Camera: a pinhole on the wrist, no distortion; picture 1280 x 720 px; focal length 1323.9 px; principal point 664.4 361.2 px. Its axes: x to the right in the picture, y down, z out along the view. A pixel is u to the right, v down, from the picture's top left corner.
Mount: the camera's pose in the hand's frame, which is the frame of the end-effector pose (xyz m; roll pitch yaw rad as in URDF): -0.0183 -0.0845 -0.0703 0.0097 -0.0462 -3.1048
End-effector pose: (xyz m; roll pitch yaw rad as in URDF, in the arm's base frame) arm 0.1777 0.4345 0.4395 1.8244 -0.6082 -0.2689
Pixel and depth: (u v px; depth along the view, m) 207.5 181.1 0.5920
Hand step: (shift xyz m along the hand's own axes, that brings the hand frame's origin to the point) 0.2098 0.0102 0.5108
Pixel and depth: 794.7 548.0 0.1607
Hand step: -0.0259 -0.1059 0.0912
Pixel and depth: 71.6 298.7 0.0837
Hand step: 0.0228 -0.0782 0.0115
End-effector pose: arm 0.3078 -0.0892 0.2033 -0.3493 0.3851 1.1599
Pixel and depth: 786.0 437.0 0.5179
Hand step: -0.0410 -0.1100 0.4495
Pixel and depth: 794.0 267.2 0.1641
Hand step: -0.0273 -0.0716 0.0942
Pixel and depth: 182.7 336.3 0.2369
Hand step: 0.0784 -0.0742 0.1623
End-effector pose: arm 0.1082 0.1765 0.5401 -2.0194 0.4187 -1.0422
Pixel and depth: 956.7 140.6 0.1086
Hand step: -0.0379 -0.0661 0.0391
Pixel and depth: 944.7 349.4 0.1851
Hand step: -0.0490 -0.0822 0.1164
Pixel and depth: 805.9 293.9 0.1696
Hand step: -0.0289 -0.0746 0.0999
